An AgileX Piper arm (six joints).
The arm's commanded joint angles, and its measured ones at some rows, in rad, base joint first. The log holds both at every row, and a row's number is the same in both.
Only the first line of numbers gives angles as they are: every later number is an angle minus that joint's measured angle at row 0.
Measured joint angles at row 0:
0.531 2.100 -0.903 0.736 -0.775 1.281
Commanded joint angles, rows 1 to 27:
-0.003 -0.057 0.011 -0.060 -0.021 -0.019
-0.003 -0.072 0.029 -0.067 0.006 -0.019
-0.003 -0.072 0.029 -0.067 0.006 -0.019
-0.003 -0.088 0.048 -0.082 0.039 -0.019
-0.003 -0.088 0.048 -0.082 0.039 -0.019
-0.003 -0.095 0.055 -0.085 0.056 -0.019
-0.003 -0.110 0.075 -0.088 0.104 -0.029
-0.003 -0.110 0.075 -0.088 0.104 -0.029
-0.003 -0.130 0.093 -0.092 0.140 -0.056
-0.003 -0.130 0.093 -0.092 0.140 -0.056
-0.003 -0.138 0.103 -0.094 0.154 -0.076
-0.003 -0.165 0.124 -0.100 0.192 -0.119
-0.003 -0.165 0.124 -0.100 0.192 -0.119
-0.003 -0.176 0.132 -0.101 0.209 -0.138
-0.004 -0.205 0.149 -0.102 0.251 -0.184
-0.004 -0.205 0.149 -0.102 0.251 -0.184
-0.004 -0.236 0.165 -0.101 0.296 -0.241
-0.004 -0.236 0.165 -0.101 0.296 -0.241
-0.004 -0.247 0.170 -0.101 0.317 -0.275
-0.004 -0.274 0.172 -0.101 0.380 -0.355
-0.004 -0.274 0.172 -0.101 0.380 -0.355
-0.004 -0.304 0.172 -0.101 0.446 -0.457
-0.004 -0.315 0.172 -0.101 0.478 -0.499
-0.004 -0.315 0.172 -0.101 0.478 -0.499
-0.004 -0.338 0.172 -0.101 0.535 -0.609
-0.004 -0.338 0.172 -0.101 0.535 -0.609
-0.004 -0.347 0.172 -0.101 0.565 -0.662
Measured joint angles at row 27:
-0.003 -0.323 0.172 -0.092 0.504 -0.552
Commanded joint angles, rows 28 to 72:
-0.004 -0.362 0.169 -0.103 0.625 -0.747
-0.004 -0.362 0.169 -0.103 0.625 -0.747
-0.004 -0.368 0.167 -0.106 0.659 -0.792
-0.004 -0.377 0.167 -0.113 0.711 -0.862
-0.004 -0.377 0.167 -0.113 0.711 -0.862
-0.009 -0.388 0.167 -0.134 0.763 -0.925
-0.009 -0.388 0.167 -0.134 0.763 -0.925
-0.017 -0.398 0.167 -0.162 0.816 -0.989
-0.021 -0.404 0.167 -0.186 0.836 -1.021
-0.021 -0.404 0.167 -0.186 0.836 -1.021
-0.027 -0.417 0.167 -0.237 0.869 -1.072
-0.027 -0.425 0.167 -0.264 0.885 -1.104
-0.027 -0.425 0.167 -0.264 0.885 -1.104
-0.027 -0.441 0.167 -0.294 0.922 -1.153
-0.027 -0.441 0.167 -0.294 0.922 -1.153
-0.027 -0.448 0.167 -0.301 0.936 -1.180
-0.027 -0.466 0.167 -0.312 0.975 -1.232
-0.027 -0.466 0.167 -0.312 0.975 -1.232
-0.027 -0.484 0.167 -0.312 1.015 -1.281
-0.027 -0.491 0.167 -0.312 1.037 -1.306
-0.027 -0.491 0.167 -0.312 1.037 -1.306
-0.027 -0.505 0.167 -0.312 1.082 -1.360
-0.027 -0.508 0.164 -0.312 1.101 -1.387
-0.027 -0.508 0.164 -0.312 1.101 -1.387
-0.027 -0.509 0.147 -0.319 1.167 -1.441
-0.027 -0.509 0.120 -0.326 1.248 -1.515
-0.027 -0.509 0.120 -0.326 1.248 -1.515
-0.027 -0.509 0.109 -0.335 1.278 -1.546
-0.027 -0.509 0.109 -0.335 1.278 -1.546
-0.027 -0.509 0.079 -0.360 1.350 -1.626
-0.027 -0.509 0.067 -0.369 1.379 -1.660
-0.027 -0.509 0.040 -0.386 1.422 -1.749
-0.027 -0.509 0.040 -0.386 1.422 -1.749
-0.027 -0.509 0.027 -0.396 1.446 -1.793
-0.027 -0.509 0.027 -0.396 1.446 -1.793
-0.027 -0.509 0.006 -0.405 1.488 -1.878
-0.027 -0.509 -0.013 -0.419 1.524 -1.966
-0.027 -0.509 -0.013 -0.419 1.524 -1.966
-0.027 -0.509 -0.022 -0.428 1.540 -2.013
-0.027 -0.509 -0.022 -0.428 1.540 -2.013
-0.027 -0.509 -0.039 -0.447 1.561 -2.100
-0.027 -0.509 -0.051 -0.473 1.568 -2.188
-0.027 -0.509 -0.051 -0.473 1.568 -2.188
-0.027 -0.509 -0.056 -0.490 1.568 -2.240
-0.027 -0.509 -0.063 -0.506 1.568 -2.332
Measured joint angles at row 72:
-0.022 -0.499 -0.049 -0.476 1.548 -2.189
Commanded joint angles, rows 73 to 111:
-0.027 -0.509 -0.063 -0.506 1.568 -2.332
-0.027 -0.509 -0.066 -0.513 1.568 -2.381
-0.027 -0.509 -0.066 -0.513 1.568 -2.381
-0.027 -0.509 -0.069 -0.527 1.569 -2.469
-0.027 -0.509 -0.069 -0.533 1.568 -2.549
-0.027 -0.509 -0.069 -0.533 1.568 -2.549
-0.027 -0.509 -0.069 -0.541 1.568 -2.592
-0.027 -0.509 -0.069 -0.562 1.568 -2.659
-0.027 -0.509 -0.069 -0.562 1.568 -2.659
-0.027 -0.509 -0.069 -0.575 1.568 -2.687
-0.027 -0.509 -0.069 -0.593 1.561 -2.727
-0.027 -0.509 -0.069 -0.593 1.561 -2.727
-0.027 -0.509 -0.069 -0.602 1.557 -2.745
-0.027 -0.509 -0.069 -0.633 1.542 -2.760
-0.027 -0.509 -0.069 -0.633 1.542 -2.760
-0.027 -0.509 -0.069 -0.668 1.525 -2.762
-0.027 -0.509 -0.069 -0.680 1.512 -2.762
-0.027 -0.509 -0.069 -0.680 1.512 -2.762
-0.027 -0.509 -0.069 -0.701 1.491 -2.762
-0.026 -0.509 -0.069 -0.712 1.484 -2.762
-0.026 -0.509 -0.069 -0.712 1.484 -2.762
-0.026 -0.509 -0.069 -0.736 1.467 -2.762
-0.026 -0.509 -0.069 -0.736 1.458 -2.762
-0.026 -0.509 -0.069 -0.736 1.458 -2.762
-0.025 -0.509 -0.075 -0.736 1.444 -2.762
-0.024 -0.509 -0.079 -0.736 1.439 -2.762
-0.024 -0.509 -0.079 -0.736 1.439 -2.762
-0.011 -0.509 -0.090 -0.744 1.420 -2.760
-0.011 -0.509 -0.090 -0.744 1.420 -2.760
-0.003 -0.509 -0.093 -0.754 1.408 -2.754
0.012 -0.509 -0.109 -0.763 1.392 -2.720
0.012 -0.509 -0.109 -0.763 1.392 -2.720
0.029 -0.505 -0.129 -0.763 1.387 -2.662
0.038 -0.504 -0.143 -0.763 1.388 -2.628
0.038 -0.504 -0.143 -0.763 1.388 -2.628
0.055 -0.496 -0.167 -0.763 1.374 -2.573
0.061 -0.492 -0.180 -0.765 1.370 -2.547
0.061 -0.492 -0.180 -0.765 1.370 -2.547
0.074 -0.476 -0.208 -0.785 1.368 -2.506
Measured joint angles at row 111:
0.056 -0.493 -0.175 -0.761 1.377 -2.578
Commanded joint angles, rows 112 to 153:
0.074 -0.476 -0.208 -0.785 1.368 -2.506
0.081 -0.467 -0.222 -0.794 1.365 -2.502
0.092 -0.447 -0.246 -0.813 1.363 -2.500
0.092 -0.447 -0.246 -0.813 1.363 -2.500
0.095 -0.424 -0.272 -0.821 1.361 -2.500
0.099 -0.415 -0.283 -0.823 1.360 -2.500
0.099 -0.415 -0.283 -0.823 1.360 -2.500
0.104 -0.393 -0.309 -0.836 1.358 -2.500
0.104 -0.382 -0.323 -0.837 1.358 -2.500
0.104 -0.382 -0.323 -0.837 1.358 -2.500
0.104 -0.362 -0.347 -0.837 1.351 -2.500
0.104 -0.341 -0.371 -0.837 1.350 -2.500
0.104 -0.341 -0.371 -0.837 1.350 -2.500
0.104 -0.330 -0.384 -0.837 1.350 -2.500
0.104 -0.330 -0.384 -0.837 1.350 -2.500
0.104 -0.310 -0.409 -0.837 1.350 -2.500
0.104 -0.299 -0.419 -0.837 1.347 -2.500
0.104 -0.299 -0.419 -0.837 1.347 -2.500
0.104 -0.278 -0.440 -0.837 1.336 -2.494
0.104 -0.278 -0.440 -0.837 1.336 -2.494
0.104 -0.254 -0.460 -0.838 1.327 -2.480
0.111 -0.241 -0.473 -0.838 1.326 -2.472
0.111 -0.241 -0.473 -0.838 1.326 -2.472
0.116 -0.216 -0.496 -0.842 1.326 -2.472
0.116 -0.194 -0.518 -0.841 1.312 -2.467
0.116 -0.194 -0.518 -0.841 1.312 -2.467
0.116 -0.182 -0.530 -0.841 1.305 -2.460
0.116 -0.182 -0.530 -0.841 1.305 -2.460
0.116 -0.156 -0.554 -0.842 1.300 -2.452
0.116 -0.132 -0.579 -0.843 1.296 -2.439
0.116 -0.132 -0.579 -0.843 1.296 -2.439
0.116 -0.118 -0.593 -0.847 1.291 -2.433
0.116 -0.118 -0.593 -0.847 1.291 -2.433
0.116 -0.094 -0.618 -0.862 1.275 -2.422
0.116 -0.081 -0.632 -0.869 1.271 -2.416
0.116 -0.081 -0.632 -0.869 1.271 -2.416
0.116 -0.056 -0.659 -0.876 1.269 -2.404
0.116 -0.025 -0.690 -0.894 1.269 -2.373
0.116 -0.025 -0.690 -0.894 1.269 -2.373
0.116 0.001 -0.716 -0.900 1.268 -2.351
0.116 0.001 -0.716 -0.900 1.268 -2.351
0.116 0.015 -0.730 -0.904 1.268 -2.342
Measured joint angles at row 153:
0.112 -0.016 -0.694 -0.888 1.268 -2.379
